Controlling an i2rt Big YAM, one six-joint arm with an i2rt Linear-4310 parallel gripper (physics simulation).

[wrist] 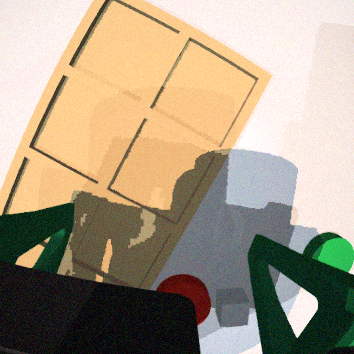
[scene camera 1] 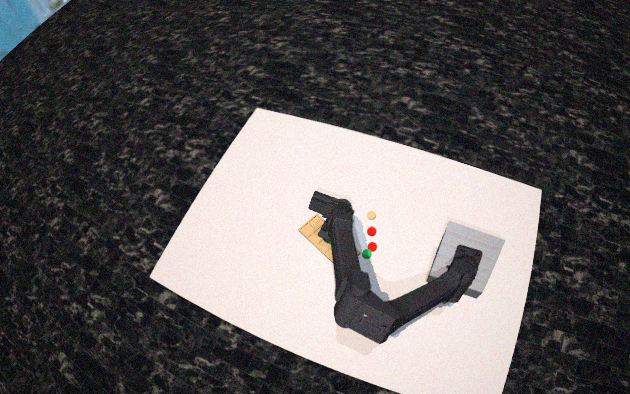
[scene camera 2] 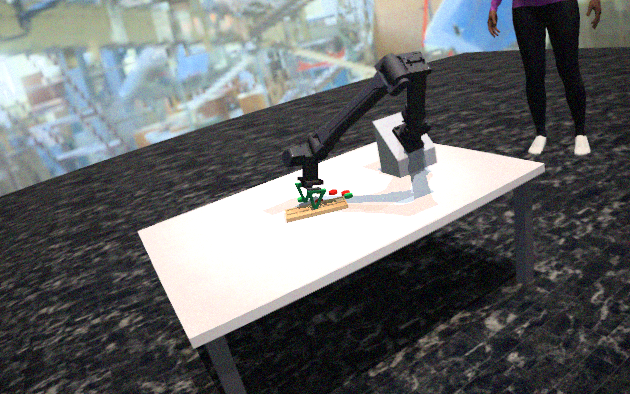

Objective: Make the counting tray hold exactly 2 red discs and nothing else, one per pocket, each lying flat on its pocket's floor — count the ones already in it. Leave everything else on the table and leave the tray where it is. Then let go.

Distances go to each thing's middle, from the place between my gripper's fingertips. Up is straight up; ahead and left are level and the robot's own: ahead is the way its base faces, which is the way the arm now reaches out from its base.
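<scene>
My hand's 4 cm to the right of the tan counting tray [scene camera 2: 326, 206], and there's a white bit [wrist: 231, 304] that sits 4 cm to the right of my hand and 5 cm behind it.
</scene>
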